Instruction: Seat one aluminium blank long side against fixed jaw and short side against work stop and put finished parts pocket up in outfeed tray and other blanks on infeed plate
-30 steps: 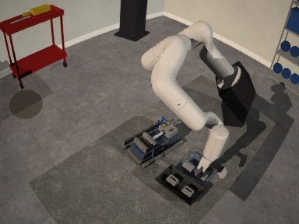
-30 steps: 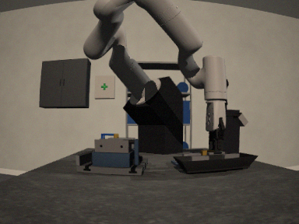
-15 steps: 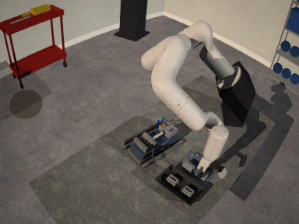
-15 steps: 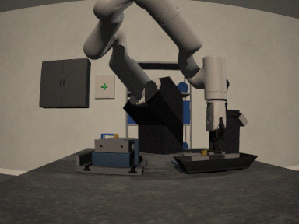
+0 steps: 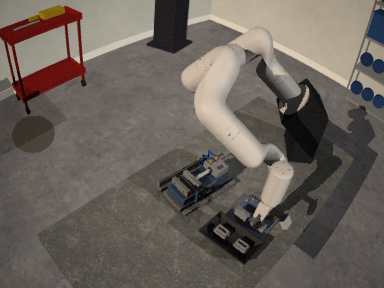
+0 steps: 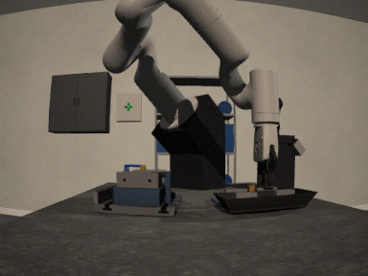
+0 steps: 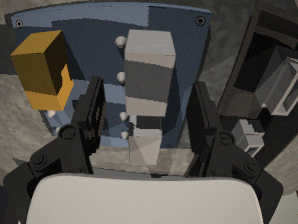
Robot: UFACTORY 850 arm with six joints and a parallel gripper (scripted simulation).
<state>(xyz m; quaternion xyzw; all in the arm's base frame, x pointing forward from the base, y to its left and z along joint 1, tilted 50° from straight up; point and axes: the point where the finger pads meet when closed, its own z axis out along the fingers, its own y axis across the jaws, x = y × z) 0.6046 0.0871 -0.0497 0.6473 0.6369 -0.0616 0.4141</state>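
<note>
Right now the brass blank is 90 mm behind my hand, 40 mm below it and 20 mm to the left of it. From my hand the other things lie so: vise (330 mm to the right, 60 mm behind, 30 mm below).
</note>
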